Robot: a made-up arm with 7 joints.
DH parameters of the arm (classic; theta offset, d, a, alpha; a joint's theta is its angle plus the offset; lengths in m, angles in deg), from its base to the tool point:
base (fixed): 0 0.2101 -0.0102 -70
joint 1: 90 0.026 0.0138 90
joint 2: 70 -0.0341 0.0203 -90
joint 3: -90 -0.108 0.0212 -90
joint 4: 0 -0.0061 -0.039 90
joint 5: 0 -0.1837 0.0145 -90
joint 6: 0 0.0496 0.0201 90
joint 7: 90 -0.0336 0.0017 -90
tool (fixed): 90 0.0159 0 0
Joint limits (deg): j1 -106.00..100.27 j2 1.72..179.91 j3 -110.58..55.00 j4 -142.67..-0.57 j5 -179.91..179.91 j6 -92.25..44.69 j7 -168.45..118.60
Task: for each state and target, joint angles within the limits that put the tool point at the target. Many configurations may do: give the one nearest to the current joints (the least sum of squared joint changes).
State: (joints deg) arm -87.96 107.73 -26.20 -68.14 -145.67 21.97 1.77
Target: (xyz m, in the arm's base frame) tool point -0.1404 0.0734 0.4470
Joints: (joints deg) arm -88.01 146.92 19.47 -72.01 -144.42 19.39 3.02
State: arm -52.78 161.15 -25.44 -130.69 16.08 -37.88 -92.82
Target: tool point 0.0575 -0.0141 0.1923
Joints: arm -22.92 145.11 -20.94 -142.67 -31.00 -71.66 -111.36
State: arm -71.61 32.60 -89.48 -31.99 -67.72 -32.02 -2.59
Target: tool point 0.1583 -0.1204 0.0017
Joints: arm -63.73 6.84 -93.08 -42.42 -69.04 -30.52 -3.28
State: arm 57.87 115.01 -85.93 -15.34 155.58 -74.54 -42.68
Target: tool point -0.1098 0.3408 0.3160
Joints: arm 42.20 99.14 -85.12 -28.79 144.79 -46.73 -40.48
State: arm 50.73 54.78 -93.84 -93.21 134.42 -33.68 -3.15
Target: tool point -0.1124 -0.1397 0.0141
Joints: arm 36.41 21.71 -79.37 -105.46 131.21 -31.00 -3.03
